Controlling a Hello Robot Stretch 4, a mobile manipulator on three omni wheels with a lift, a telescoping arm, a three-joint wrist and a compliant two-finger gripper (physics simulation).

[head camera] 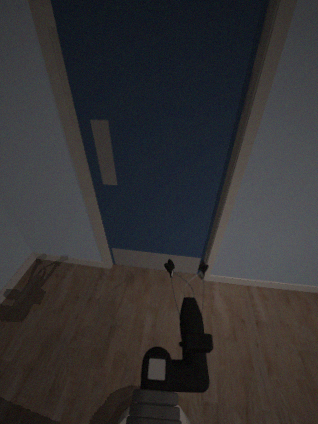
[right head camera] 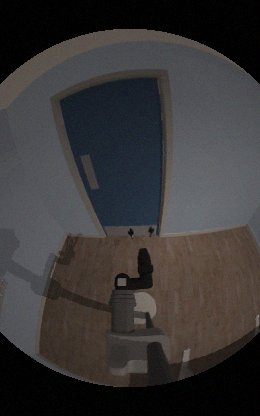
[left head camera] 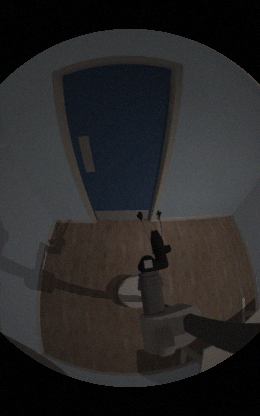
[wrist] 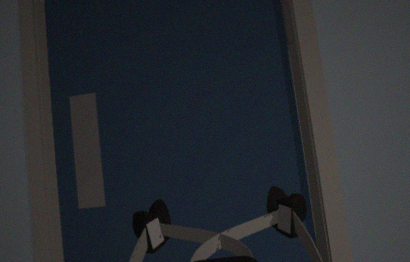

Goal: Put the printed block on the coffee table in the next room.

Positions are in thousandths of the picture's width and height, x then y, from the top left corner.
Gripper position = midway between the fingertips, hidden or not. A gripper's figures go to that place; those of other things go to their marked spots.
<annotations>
The gripper (wrist: 533, 800) is 0.26 m from the lens. A dark blue door (wrist: 487, 426): 0.89 m from the lens.
</annotations>
